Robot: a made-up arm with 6 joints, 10 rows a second.
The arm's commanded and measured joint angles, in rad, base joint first. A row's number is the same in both.
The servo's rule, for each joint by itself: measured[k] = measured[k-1] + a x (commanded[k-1-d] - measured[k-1]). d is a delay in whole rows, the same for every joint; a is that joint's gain. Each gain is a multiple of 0.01, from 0.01 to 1. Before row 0 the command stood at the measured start. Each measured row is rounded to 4 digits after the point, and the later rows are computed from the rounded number. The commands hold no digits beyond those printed.
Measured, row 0: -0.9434, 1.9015, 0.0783, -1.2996, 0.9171, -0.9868
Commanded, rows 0 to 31: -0.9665, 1.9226, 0.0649, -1.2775, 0.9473, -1.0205; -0.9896, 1.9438, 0.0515, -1.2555, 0.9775, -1.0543; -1.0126, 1.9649, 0.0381, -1.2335, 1.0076, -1.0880; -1.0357, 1.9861, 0.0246, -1.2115, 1.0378, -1.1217; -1.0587, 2.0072, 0.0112, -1.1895, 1.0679, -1.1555; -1.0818, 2.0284, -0.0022, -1.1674, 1.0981, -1.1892; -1.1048, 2.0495, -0.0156, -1.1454, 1.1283, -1.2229; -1.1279, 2.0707, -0.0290, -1.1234, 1.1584, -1.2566; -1.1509, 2.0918, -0.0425, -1.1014, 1.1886, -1.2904; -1.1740, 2.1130, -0.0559, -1.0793, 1.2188, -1.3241; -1.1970, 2.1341, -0.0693, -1.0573, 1.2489, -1.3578; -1.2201, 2.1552, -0.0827, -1.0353, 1.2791, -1.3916; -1.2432, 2.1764, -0.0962, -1.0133, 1.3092, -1.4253; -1.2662, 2.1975, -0.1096, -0.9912, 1.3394, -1.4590; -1.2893, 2.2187, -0.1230, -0.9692, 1.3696, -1.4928; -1.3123, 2.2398, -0.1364, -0.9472, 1.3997, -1.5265; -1.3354, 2.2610, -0.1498, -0.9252, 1.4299, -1.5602; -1.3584, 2.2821, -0.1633, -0.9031, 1.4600, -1.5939; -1.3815, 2.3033, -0.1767, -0.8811, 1.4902, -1.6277; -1.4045, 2.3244, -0.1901, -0.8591, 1.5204, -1.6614; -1.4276, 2.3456, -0.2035, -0.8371, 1.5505, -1.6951; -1.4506, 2.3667, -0.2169, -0.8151, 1.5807, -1.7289; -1.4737, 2.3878, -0.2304, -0.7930, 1.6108, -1.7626; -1.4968, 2.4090, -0.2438, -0.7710, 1.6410, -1.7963; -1.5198, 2.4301, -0.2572, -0.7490, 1.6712, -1.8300; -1.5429, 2.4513, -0.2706, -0.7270, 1.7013, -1.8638; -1.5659, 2.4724, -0.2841, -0.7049, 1.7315, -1.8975; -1.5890, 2.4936, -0.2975, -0.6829, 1.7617, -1.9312; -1.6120, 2.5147, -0.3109, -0.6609, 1.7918, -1.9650; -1.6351, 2.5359, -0.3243, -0.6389, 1.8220, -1.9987; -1.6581, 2.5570, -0.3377, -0.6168, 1.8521, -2.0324; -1.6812, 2.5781, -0.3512, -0.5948, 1.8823, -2.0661
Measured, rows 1 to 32: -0.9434, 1.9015, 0.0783, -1.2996, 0.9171, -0.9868; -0.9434, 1.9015, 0.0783, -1.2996, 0.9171, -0.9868; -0.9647, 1.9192, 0.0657, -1.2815, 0.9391, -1.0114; -0.9876, 1.9399, 0.0524, -1.2602, 0.9671, -1.0427; -1.0106, 1.9609, 0.0390, -1.2383, 0.9967, -1.0758; -1.0337, 1.9821, 0.0255, -1.2163, 1.0267, -1.1093; -1.0567, 2.0032, 0.0121, -1.1943, 1.0568, -1.1430; -1.0798, 2.0244, -0.0013, -1.1722, 1.0869, -1.1767; -1.1028, 2.0455, -0.0147, -1.1502, 1.1171, -1.2104; -1.1259, 2.0667, -0.0281, -1.1282, 1.1472, -1.2441; -1.1489, 2.0878, -0.0416, -1.1062, 1.1774, -1.2779; -1.1720, 2.1090, -0.0550, -1.0841, 1.2076, -1.3116; -1.1950, 2.1301, -0.0684, -1.0621, 1.2377, -1.3453; -1.2181, 2.1512, -0.0818, -1.0401, 1.2679, -1.3791; -1.2412, 2.1724, -0.0953, -1.0181, 1.2980, -1.4128; -1.2642, 2.1935, -0.1087, -0.9960, 1.3282, -1.4465; -1.2873, 2.2147, -0.1221, -0.9740, 1.3584, -1.4803; -1.3103, 2.2358, -0.1355, -0.9520, 1.3885, -1.5140; -1.3334, 2.2570, -0.1489, -0.9300, 1.4187, -1.5477; -1.3564, 2.2781, -0.1624, -0.9079, 1.4488, -1.5814; -1.3795, 2.2993, -0.1758, -0.8859, 1.4790, -1.6152; -1.4025, 2.3204, -0.1892, -0.8639, 1.5092, -1.6489; -1.4256, 2.3416, -0.2026, -0.8419, 1.5393, -1.6826; -1.4486, 2.3627, -0.2160, -0.8199, 1.5695, -1.7164; -1.4717, 2.3838, -0.2295, -0.7978, 1.5996, -1.7501; -1.4948, 2.4050, -0.2429, -0.7758, 1.6298, -1.7838; -1.5178, 2.4261, -0.2563, -0.7538, 1.6600, -1.8175; -1.5409, 2.4473, -0.2697, -0.7318, 1.6901, -1.8513; -1.5639, 2.4684, -0.2832, -0.7097, 1.7203, -1.8850; -1.5870, 2.4896, -0.2966, -0.6877, 1.7505, -1.9187; -1.6100, 2.5107, -0.3100, -0.6657, 1.7806, -1.9525; -1.6331, 2.5319, -0.3234, -0.6437, 1.8108, -1.9862
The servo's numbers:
d 2
a 0.92 0.84 0.94 0.82 0.73 0.73

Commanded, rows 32 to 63: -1.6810, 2.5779, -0.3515, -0.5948, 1.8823, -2.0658; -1.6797, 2.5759, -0.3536, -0.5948, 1.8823, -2.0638; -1.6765, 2.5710, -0.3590, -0.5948, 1.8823, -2.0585; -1.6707, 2.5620, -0.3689, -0.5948, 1.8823, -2.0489; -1.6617, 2.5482, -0.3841, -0.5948, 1.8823, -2.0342; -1.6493, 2.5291, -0.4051, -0.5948, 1.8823, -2.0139; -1.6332, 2.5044, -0.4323, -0.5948, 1.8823, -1.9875; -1.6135, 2.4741, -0.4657, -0.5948, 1.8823, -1.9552; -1.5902, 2.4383, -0.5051, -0.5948, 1.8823, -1.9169; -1.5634, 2.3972, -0.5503, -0.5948, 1.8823, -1.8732; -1.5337, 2.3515, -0.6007, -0.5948, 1.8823, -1.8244; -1.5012, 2.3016, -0.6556, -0.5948, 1.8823, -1.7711; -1.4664, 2.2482, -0.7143, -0.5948, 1.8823, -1.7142; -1.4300, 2.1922, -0.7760, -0.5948, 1.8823, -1.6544; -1.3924, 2.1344, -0.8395, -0.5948, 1.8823, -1.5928; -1.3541, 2.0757, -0.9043, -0.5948, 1.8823, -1.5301; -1.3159, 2.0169, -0.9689, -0.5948, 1.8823, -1.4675; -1.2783, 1.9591, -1.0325, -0.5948, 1.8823, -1.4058; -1.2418, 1.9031, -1.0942, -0.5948, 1.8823, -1.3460; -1.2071, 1.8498, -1.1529, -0.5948, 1.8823, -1.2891; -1.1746, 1.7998, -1.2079, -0.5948, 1.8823, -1.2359; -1.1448, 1.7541, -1.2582, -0.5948, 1.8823, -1.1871; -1.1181, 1.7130, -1.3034, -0.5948, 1.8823, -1.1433; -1.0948, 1.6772, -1.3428, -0.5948, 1.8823, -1.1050; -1.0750, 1.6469, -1.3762, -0.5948, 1.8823, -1.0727; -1.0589, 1.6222, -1.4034, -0.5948, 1.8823, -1.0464; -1.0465, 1.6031, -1.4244, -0.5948, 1.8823, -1.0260; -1.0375, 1.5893, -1.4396, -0.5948, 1.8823, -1.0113; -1.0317, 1.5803, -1.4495, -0.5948, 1.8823, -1.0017; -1.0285, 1.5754, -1.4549, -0.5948, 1.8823, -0.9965; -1.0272, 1.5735, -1.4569, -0.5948, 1.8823, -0.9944; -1.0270, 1.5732, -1.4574, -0.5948, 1.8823, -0.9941
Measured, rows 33 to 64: -1.6561, 2.5530, -0.3368, -0.6216, 1.8409, -2.0199; -1.6792, 2.5741, -0.3503, -0.5996, 1.8711, -2.0536; -1.6809, 2.5773, -0.3514, -0.5957, 1.8793, -2.0625; -1.6798, 2.5761, -0.3535, -0.5950, 1.8815, -2.0634; -1.6768, 2.5718, -0.3587, -0.5948, 1.8821, -2.0598; -1.6712, 2.5636, -0.3683, -0.5948, 1.8822, -2.0518; -1.6625, 2.5507, -0.3832, -0.5948, 1.8823, -2.0390; -1.6504, 2.5326, -0.4038, -0.5948, 1.8823, -2.0207; -1.6346, 2.5089, -0.4306, -0.5948, 1.8823, -1.9965; -1.6152, 2.4797, -0.4636, -0.5948, 1.8823, -1.9664; -1.5922, 2.4449, -0.5026, -0.5948, 1.8823, -1.9303; -1.5657, 2.4048, -0.5474, -0.5948, 1.8823, -1.8886; -1.5363, 2.3600, -0.5975, -0.5948, 1.8823, -1.8417; -1.5040, 2.3109, -0.6521, -0.5948, 1.8823, -1.7902; -1.4694, 2.2582, -0.7106, -0.5948, 1.8823, -1.7347; -1.4332, 2.2028, -0.7721, -0.5948, 1.8823, -1.6761; -1.3957, 2.1453, -0.8355, -0.5948, 1.8823, -1.6153; -1.3574, 2.0868, -0.9002, -0.5948, 1.8823, -1.5531; -1.3192, 2.0281, -0.9648, -0.5948, 1.8823, -1.4906; -1.2816, 1.9701, -1.0284, -0.5948, 1.8823, -1.4287; -1.2450, 1.9138, -1.0903, -0.5948, 1.8823, -1.3683; -1.2101, 1.8600, -1.1491, -0.5948, 1.8823, -1.3105; -1.1774, 1.8094, -1.2044, -0.5948, 1.8823, -1.2560; -1.1474, 1.7629, -1.2550, -0.5948, 1.8823, -1.2057; -1.1204, 1.7210, -1.3005, -0.5948, 1.8823, -1.1601; -1.0968, 1.6842, -1.3403, -0.5948, 1.8823, -1.1199; -1.0767, 1.6529, -1.3740, -0.5948, 1.8823, -1.0854; -1.0603, 1.6271, -1.4016, -0.5948, 1.8823, -1.0569; -1.0476, 1.6069, -1.4230, -0.5948, 1.8823, -1.0343; -1.0383, 1.5921, -1.4386, -0.5948, 1.8823, -1.0175; -1.0322, 1.5822, -1.4488, -0.5948, 1.8823, -1.0060; -1.0288, 1.5765, -1.4545, -0.5948, 1.8823, -0.9991
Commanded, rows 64 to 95: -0.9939, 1.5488, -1.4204, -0.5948, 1.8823, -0.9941; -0.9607, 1.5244, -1.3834, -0.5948, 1.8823, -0.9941; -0.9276, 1.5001, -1.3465, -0.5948, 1.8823, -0.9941; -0.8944, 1.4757, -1.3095, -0.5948, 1.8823, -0.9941; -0.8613, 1.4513, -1.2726, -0.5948, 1.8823, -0.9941; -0.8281, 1.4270, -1.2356, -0.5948, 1.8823, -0.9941; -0.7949, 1.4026, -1.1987, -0.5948, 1.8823, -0.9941; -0.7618, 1.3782, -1.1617, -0.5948, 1.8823, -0.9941; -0.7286, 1.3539, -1.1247, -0.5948, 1.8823, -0.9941; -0.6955, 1.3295, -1.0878, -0.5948, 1.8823, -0.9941; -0.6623, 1.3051, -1.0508, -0.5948, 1.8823, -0.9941; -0.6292, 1.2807, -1.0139, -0.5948, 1.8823, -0.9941; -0.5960, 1.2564, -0.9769, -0.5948, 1.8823, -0.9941; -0.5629, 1.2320, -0.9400, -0.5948, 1.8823, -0.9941; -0.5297, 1.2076, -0.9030, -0.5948, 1.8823, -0.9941; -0.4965, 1.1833, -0.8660, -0.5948, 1.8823, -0.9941; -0.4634, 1.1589, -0.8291, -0.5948, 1.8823, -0.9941; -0.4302, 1.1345, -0.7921, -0.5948, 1.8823, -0.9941; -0.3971, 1.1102, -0.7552, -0.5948, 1.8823, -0.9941; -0.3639, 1.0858, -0.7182, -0.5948, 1.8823, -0.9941; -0.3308, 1.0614, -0.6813, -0.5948, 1.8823, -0.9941; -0.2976, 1.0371, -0.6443, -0.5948, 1.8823, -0.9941; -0.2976, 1.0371, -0.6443, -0.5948, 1.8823, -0.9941; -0.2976, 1.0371, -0.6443, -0.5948, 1.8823, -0.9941; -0.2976, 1.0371, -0.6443, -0.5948, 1.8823, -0.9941; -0.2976, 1.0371, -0.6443, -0.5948, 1.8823, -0.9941; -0.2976, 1.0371, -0.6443, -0.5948, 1.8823, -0.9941; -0.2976, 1.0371, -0.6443, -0.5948, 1.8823, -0.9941; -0.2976, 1.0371, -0.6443, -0.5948, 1.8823, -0.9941; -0.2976, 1.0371, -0.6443, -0.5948, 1.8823, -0.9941; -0.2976, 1.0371, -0.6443, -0.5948, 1.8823, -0.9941; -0.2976, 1.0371, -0.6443, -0.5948, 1.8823, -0.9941
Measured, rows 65 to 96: -1.0273, 1.5740, -1.4568, -0.5948, 1.8823, -0.9957; -1.0270, 1.5733, -1.4574, -0.5948, 1.8823, -0.9945; -0.9965, 1.5527, -1.4226, -0.5948, 1.8823, -0.9942; -0.9636, 1.5289, -1.3858, -0.5948, 1.8823, -0.9941; -0.9305, 1.5047, -1.3489, -0.5948, 1.8823, -0.9941; -0.8973, 1.4803, -1.3119, -0.5948, 1.8823, -0.9941; -0.8642, 1.4559, -1.2750, -0.5948, 1.8823, -0.9941; -0.8310, 1.4316, -1.2380, -0.5948, 1.8823, -0.9941; -0.7978, 1.4072, -1.2011, -0.5948, 1.8823, -0.9941; -0.7647, 1.3828, -1.1641, -0.5948, 1.8823, -0.9941; -0.7315, 1.3585, -1.1271, -0.5948, 1.8823, -0.9941; -0.6984, 1.3341, -1.0902, -0.5948, 1.8823, -0.9941; -0.6652, 1.3097, -1.0532, -0.5948, 1.8823, -0.9941; -0.6321, 1.2853, -1.0163, -0.5948, 1.8823, -0.9941; -0.5989, 1.2610, -0.9793, -0.5948, 1.8823, -0.9941; -0.5658, 1.2366, -0.9424, -0.5948, 1.8823, -0.9941; -0.5326, 1.2122, -0.9054, -0.5948, 1.8823, -0.9941; -0.4994, 1.1879, -0.8684, -0.5948, 1.8823, -0.9941; -0.4663, 1.1635, -0.8315, -0.5948, 1.8823, -0.9941; -0.4331, 1.1391, -0.7945, -0.5948, 1.8823, -0.9941; -0.4000, 1.1148, -0.7576, -0.5948, 1.8823, -0.9941; -0.3668, 1.0904, -0.7206, -0.5948, 1.8823, -0.9941; -0.3337, 1.0660, -0.6837, -0.5948, 1.8823, -0.9941; -0.3005, 1.0417, -0.6467, -0.5948, 1.8823, -0.9941; -0.2978, 1.0378, -0.6444, -0.5948, 1.8823, -0.9941; -0.2976, 1.0372, -0.6443, -0.5948, 1.8823, -0.9941; -0.2976, 1.0371, -0.6443, -0.5948, 1.8823, -0.9941; -0.2976, 1.0371, -0.6443, -0.5948, 1.8823, -0.9941; -0.2976, 1.0371, -0.6443, -0.5948, 1.8823, -0.9941; -0.2976, 1.0371, -0.6443, -0.5948, 1.8823, -0.9941; -0.2976, 1.0371, -0.6443, -0.5948, 1.8823, -0.9941; -0.2976, 1.0371, -0.6443, -0.5948, 1.8823, -0.9941
